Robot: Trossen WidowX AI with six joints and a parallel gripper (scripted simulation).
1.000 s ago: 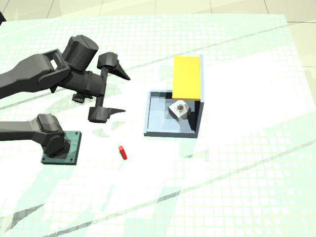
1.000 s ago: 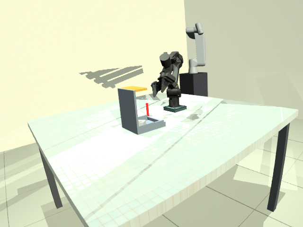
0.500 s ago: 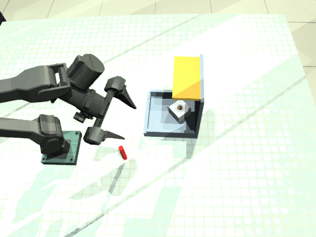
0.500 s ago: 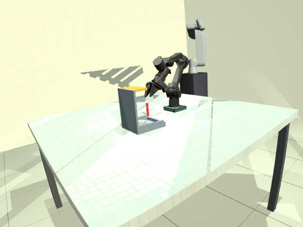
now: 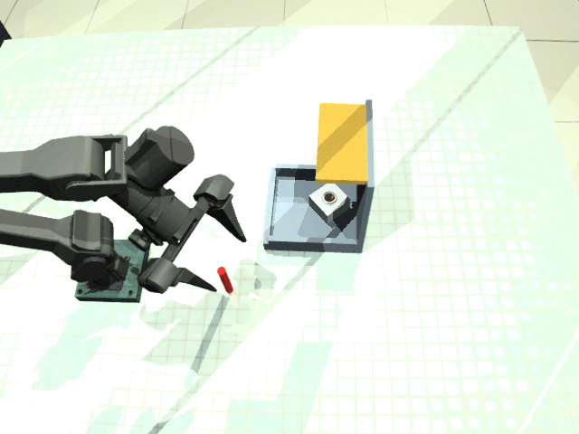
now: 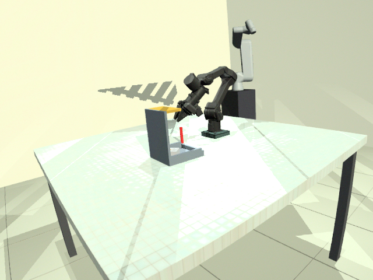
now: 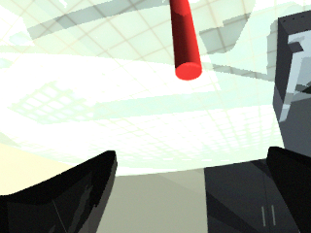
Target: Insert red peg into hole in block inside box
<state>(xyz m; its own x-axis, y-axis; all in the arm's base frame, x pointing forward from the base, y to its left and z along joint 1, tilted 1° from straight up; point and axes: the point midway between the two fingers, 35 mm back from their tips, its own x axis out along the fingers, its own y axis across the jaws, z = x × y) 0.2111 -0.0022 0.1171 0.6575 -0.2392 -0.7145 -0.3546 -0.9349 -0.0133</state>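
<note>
The red peg is 8 cm below my gripper tip, 2 cm behind it and 1 cm to the left of it. The rest, counted from my gripper tip: back wall: 19 cm ahead, 17 cm to the left, 1 cm below; then roof: 17 cm to the left, 15 cm ahead, 9 cm above.
</note>
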